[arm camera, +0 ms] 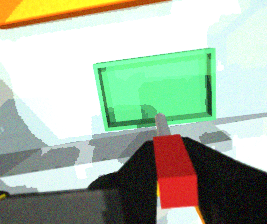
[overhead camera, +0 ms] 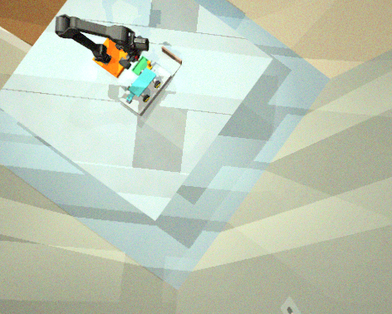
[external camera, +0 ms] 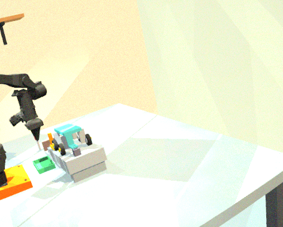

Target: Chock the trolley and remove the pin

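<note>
My gripper tip is 1 cm past the green tray and 13 cm above it. The rest, counted from my gripper tip: red-headed stop pin (right at my gripper tip); then yellow chock (6 cm ahead, 1 cm to the right, 4 cm below); then cyan trolley (10 cm ahead, 11 cm to the right, 1 cm below).
</note>
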